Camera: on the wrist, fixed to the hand. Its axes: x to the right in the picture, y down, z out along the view.
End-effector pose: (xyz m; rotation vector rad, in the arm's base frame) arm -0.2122 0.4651 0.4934 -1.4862 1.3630 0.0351
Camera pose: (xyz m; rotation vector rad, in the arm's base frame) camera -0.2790 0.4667 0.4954 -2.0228 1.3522 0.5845
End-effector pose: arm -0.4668 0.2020 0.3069 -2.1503 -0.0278 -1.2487
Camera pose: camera -0.4957 0.1504 0.2756 -2.7606 0.4109 -1.3159
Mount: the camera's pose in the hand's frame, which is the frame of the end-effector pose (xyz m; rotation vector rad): -0.0255 0.0477 -0.0393 -0.6781 -0.0674 -0.0109
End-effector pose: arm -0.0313 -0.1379 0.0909 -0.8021 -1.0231 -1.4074
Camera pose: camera 0.0222 -0.1620 0.0588 -1.3381 -0.5859 -1.7706
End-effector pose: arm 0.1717 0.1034 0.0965 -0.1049 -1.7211 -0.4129
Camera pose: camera 0.2276 0.1389 0.0873 -0.6032 -1.5829 -0.9970
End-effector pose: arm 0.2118 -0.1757 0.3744 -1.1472 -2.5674 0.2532
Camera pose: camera 0.2748 -0.1619 0.3920 1.3180 2.7509 0.6314
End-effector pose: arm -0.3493 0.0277 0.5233 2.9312 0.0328 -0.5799
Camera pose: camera -0.3556 -0.0132 0.5758 2.2545 0.1960 -0.5358
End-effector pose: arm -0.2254 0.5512 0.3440 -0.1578 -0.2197 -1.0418
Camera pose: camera -0.1923 0.5871 0.2983 -0.8048 0.0813 -1.0909
